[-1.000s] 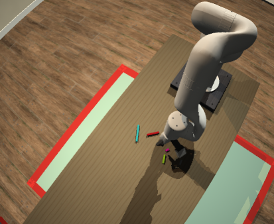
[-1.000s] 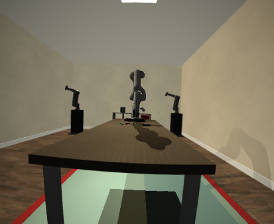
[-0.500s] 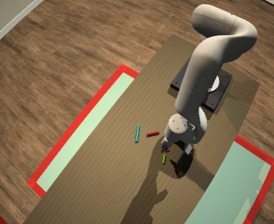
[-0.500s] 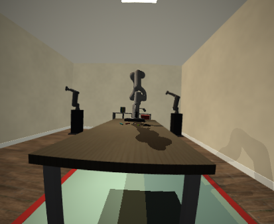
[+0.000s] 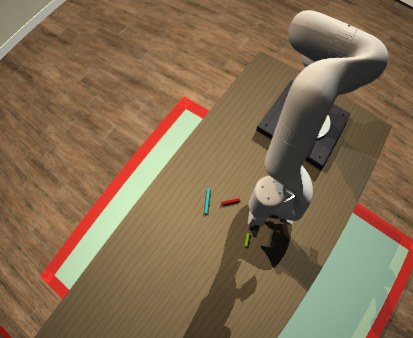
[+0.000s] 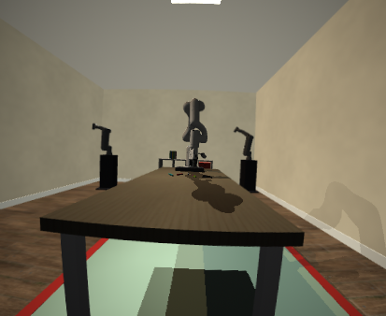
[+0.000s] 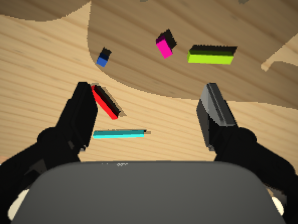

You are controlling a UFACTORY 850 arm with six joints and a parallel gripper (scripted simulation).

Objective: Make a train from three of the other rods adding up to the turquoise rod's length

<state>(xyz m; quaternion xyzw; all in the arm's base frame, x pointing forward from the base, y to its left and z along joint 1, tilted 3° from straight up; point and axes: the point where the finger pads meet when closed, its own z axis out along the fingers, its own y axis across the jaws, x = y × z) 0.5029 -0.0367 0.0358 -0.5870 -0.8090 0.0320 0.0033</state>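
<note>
Now: the magenta rod 90 mm below my hand and 20 mm ahead of it. Round my hand: blue rod 90 mm below, 40 mm behind, 30 mm to the right; red rod 110 mm to the right, 90 mm below, 30 mm behind; lime rod 90 mm below, 70 mm ahead, 10 mm to the left.
</note>
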